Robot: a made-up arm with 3 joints. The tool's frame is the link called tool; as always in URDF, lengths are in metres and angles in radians. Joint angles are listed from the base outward. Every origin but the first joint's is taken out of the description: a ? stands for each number. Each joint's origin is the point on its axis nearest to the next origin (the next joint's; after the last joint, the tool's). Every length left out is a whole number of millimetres.
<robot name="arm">
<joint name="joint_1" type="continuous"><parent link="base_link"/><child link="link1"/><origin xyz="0.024 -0.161 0.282" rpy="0 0 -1.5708"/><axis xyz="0 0 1"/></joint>
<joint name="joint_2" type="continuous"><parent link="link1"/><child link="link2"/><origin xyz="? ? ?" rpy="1.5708 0 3.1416"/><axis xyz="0 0 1"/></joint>
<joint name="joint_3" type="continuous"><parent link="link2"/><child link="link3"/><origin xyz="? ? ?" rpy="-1.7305 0.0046 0.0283"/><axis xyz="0 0 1"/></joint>
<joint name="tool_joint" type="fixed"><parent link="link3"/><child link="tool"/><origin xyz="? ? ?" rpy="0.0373 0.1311 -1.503"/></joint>
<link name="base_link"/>
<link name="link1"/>
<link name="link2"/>
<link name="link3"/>
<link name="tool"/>
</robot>
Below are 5 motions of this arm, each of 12 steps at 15 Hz.
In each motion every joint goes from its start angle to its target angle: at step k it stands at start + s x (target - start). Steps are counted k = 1, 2, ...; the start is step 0. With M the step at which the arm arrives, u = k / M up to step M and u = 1 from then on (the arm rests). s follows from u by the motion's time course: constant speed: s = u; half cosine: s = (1 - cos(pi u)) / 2; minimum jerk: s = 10 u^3 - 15 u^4 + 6 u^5.
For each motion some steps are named. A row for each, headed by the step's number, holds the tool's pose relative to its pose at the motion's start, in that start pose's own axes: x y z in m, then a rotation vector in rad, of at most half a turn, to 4 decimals.
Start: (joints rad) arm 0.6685 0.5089 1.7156
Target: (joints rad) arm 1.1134 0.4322 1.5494
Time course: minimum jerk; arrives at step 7
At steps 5, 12:
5: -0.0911 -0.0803 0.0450 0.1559 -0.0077 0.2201
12: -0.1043 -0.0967 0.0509 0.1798 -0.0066 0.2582

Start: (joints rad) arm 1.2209 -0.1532 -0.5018
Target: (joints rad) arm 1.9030 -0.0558 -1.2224
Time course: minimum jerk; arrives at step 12
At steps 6, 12:
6: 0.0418 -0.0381 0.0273 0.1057 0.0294 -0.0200
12: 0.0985 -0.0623 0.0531 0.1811 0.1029 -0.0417

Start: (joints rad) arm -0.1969 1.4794 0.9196
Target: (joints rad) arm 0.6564 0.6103 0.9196
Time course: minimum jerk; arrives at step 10
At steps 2, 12:
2: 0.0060 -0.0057 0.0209 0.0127 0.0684 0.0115
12: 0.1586 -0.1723 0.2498 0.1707 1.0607 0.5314

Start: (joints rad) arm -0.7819 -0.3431 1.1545
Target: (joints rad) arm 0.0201 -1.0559 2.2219
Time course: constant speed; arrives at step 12
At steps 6, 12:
6: -0.1373 -0.2088 0.0026 -0.3391 0.3168 0.8869
12: -0.0739 -0.3692 0.0933 -0.6662 0.7904 1.6476

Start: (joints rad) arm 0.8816 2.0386 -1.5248
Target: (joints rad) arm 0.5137 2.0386 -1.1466
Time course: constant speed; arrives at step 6
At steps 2, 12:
2: -0.0349 -0.0548 0.0059 0.0829 -0.0030 0.1964
12: -0.0762 -0.1820 -0.0080 0.2459 -0.0503 0.5874

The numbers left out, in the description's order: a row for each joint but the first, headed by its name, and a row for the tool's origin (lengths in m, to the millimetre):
joint_2: 0.031 -0.146 0
joint_3: -0.009 0.143 0
tool: 0.226 0.172 0

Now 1 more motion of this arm.
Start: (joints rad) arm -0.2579 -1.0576 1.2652
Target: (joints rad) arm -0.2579 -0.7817 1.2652
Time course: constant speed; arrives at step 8
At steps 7, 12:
7: -0.0178 -0.0018 -0.0295 0.0596 -0.2329 -0.0222
12: -0.0198 -0.0018 -0.0341 0.0681 -0.2662 -0.0254

